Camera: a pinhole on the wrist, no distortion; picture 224 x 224 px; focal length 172.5 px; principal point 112.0 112.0 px. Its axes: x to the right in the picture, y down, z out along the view. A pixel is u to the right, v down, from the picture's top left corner.
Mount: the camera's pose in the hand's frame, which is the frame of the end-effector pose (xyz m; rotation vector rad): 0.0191 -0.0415 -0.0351 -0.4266 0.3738 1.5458
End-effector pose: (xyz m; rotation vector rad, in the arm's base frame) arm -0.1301 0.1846 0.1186 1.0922 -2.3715 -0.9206
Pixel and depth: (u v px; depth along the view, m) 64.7 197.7 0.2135
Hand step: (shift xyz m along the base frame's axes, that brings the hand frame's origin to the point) -0.0455 0.1492 -0.1258
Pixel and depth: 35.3 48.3 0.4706
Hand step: -0.3892 0.0635 -0.3298
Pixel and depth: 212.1 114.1 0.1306
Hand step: -0.0785 0.0501 0.0320
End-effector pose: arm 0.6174 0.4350 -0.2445 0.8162 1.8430 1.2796
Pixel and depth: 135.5 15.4 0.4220
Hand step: 0.1566 0.4138 0.0848
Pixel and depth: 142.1 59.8 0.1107
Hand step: 0.0219 0.0746 0.0059
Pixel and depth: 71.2 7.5 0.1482
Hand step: 0.0418 0.1408 -0.0465
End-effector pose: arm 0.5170 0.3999 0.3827 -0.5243 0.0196 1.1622
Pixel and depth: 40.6 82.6 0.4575
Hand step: -0.0972 0.2609 0.3739
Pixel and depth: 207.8 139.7 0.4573
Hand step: -0.4410 0.1511 0.0752
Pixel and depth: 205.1 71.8 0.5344
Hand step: -0.4377 0.3638 0.0425
